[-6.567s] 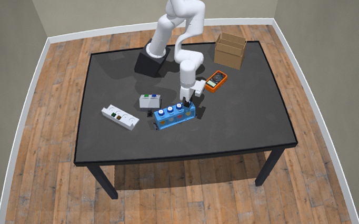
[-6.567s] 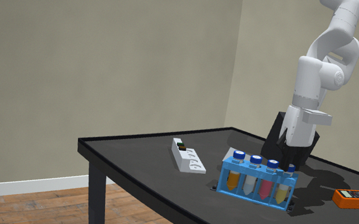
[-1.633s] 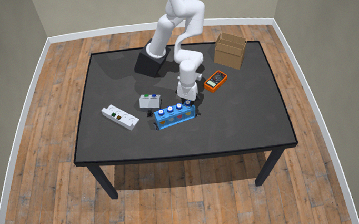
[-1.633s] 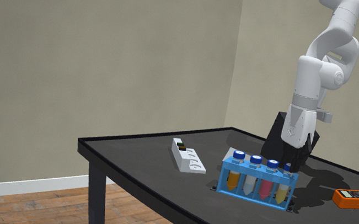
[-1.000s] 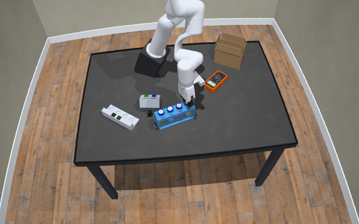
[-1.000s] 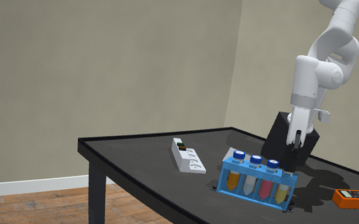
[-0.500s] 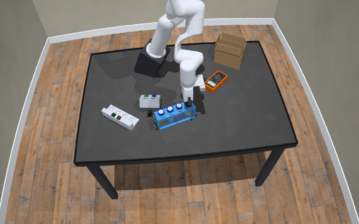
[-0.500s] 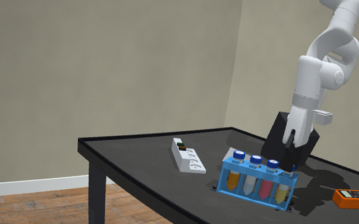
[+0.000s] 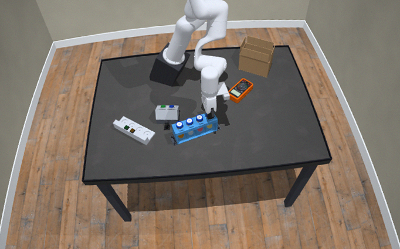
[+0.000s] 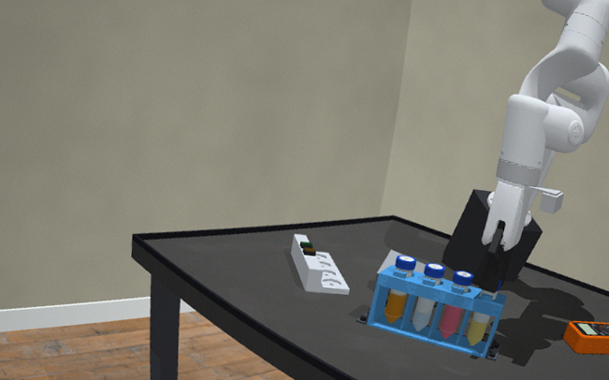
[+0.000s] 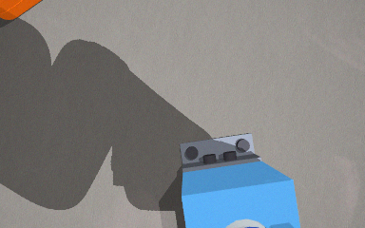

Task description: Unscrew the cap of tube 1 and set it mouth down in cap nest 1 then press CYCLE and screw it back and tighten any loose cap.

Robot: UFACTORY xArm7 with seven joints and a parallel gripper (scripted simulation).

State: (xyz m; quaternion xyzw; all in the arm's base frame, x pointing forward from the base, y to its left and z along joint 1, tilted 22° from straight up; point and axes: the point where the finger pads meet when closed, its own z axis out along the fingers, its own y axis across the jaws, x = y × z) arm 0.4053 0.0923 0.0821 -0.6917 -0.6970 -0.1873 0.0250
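Now: hand 1 cm above the cap 1. Also, from my hand: grey key housing 12 cm behind, 20 cm to the right, 8 cm below.
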